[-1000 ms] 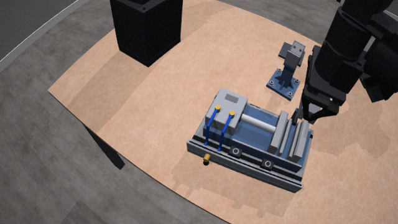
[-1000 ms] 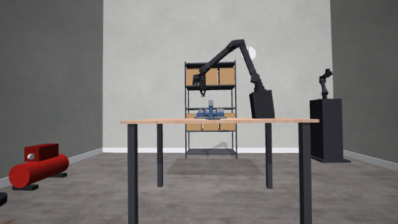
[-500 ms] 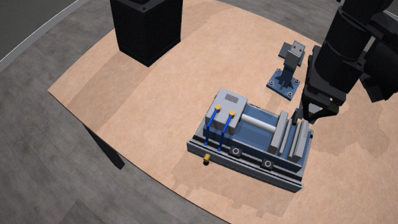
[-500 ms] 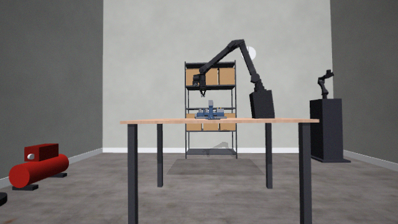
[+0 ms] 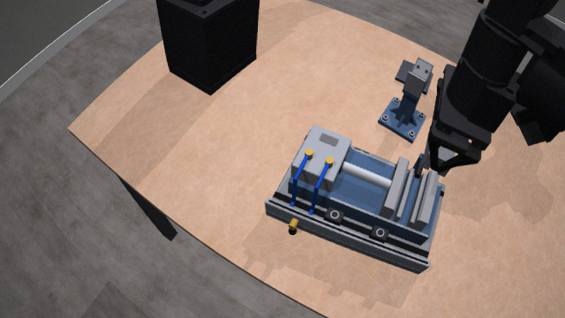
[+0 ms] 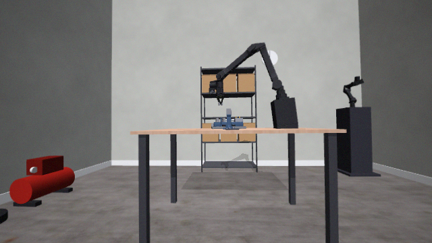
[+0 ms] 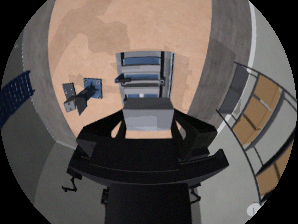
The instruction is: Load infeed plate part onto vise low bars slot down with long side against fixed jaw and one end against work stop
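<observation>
The grey part is 10 mm below my hand. Round my hand: moving jaw 30 mm behind, 20 mm to the left, 160 mm below; fixed jaw 30 mm ahead, 20 mm to the left, 160 mm below; work stop 70 mm to the left, 140 mm below.
</observation>
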